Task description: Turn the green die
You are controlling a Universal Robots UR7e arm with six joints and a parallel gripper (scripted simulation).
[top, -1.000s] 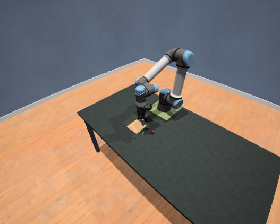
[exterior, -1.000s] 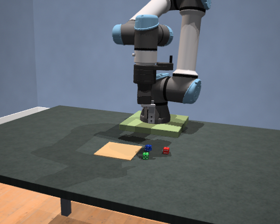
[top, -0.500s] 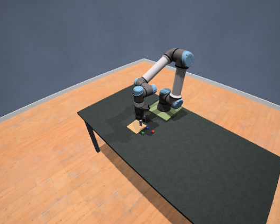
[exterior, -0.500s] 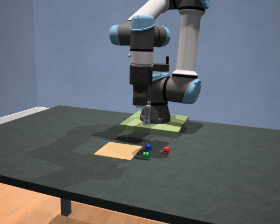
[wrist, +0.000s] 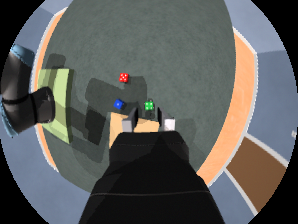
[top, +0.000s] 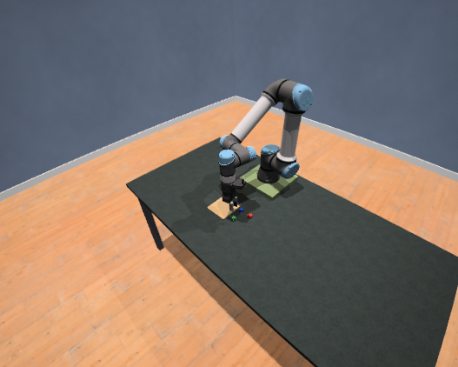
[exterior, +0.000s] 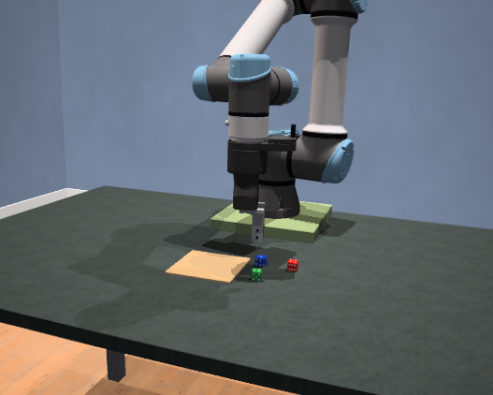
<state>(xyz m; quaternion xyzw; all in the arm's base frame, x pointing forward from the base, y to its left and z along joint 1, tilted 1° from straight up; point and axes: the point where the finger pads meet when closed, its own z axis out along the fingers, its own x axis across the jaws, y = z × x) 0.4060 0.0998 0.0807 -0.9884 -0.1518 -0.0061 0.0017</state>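
Now: hand 9 cm above the green die. Round my hand: red die: 8 cm behind, 5 cm to the left, 9 cm below; then tan mat: 2 cm behind, 11 cm to the right, 10 cm below; then blue die: 8 cm behind, 2 cm to the right, 9 cm below.
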